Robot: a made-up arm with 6 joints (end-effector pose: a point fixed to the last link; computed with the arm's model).
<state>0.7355 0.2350 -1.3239 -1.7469 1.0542 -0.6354</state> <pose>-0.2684 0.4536 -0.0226 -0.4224 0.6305 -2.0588</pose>
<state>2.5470 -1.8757 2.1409 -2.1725 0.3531 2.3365</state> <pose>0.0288 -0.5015 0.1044 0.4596 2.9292 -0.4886</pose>
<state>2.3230 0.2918 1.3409 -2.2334 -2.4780 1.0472</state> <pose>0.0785 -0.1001 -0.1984 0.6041 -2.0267 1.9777</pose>
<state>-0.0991 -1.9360 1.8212 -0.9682 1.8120 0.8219</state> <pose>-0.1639 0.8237 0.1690 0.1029 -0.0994 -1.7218</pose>
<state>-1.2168 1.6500 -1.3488 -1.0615 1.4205 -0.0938</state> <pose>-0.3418 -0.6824 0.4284 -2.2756 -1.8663 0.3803</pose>
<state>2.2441 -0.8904 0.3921 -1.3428 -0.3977 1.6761</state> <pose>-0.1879 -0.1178 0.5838 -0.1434 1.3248 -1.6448</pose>
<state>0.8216 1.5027 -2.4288 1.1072 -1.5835 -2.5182</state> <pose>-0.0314 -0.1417 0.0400 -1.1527 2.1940 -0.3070</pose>
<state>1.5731 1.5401 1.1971 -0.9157 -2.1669 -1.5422</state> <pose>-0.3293 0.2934 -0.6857 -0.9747 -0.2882 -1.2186</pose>
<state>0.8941 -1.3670 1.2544 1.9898 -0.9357 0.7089</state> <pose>-0.1890 0.4290 -0.4518 1.6754 -1.9310 0.1211</pose>
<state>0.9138 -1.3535 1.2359 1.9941 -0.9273 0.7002</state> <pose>-0.1987 0.4299 -0.4493 1.6932 -1.9142 0.1226</pose>
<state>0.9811 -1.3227 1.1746 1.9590 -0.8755 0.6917</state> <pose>-0.2393 0.4600 -0.4263 1.7452 -1.8829 0.0281</pose>
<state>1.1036 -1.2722 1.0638 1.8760 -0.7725 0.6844</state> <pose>-0.3198 0.5119 -0.3739 1.8279 -1.8113 -0.1690</pose>
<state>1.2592 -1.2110 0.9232 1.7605 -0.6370 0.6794</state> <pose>-0.4291 0.5531 -0.2980 1.9113 -1.6781 -0.4040</pose>
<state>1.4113 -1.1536 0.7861 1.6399 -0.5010 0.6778</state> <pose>-0.5393 0.5626 -0.2217 1.9679 -1.5079 -0.5978</pose>
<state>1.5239 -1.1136 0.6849 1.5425 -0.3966 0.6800</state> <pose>-0.6215 0.5502 -0.1661 1.9913 -1.3610 -0.7176</pose>
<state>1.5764 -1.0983 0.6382 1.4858 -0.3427 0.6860</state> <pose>-0.6623 0.5401 -0.1349 1.9902 -1.2817 -0.7815</pose>
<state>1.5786 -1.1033 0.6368 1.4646 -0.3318 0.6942</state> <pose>-0.6699 0.5419 -0.1203 1.9764 -1.2649 -0.8175</pose>
